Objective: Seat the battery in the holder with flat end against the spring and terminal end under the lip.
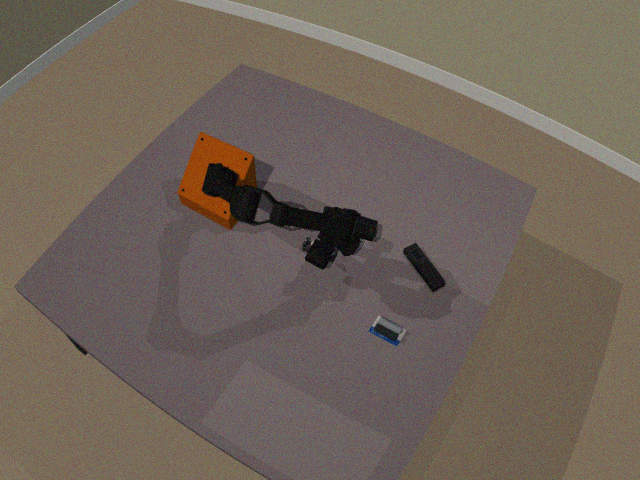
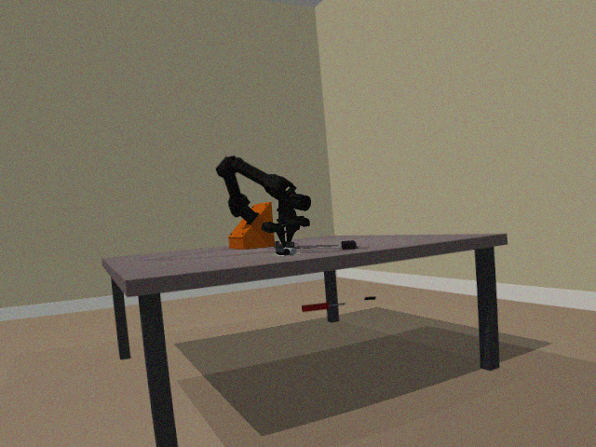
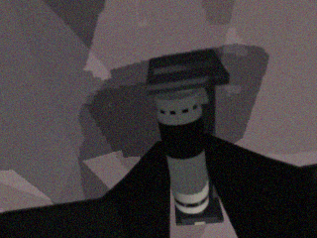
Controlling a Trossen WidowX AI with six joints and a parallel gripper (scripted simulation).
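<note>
My gripper tip is now 10 mm below the battery. The rest, counted from my gripper tip: red tool (280 mm ahead, 10 mm to the left, 200 mm below); black remote-like bar (280 mm ahead, 120 mm to the left); white box (290 mm ahead, 120 mm to the right).
</note>
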